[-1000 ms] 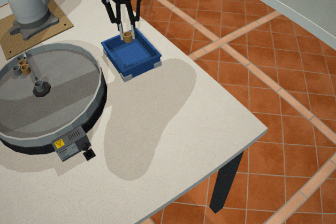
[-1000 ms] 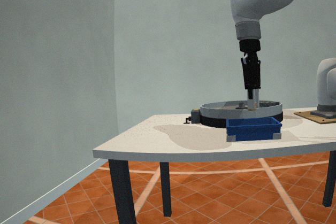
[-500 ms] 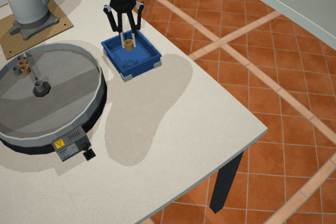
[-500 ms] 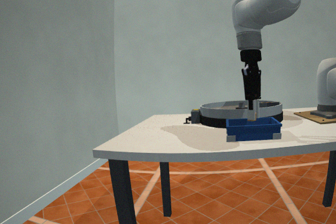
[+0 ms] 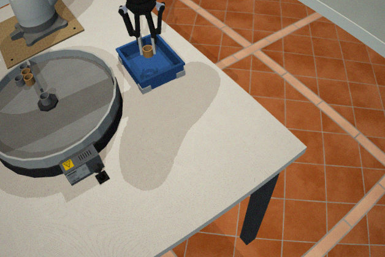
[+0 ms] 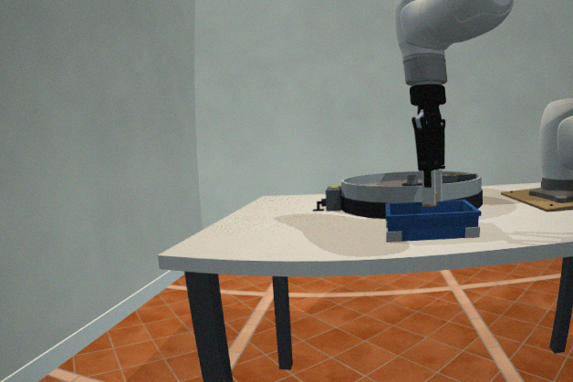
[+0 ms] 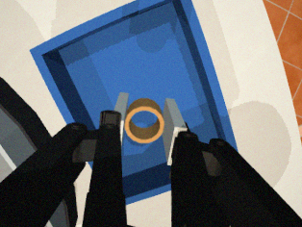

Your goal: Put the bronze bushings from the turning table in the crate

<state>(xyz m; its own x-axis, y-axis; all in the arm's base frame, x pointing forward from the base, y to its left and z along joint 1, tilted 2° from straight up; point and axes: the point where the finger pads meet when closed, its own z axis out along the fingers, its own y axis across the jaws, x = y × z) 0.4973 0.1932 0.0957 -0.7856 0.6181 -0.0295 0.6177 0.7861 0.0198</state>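
Right now my hand is 7 cm above the crate.
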